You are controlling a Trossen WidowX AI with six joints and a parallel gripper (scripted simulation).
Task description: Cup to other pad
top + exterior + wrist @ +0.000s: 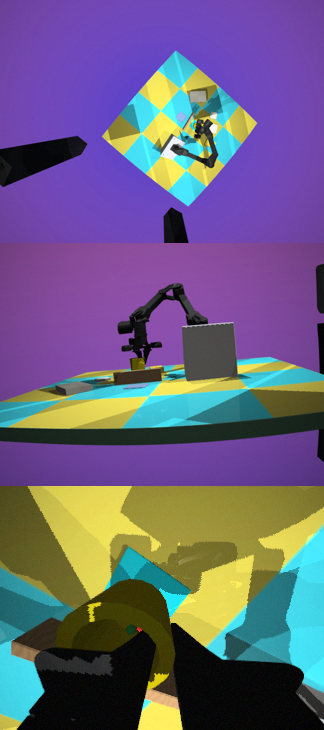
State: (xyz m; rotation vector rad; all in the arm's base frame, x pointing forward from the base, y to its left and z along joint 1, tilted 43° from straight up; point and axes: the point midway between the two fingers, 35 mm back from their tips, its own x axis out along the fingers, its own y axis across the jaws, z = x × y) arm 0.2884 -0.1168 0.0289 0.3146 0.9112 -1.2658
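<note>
My gripper tip is now 100 mm to the right of the long wooden block, 50 mm above it and 20 mm short of it. Also, from my gripper tip: yellow cup (20 mm ahead, 10 mm to the left); then green marble (30 mm to the left, 20 mm below, 20 mm ahead); then pad (190 mm to the left, 80 mm below, 10 mm ahead).
</note>
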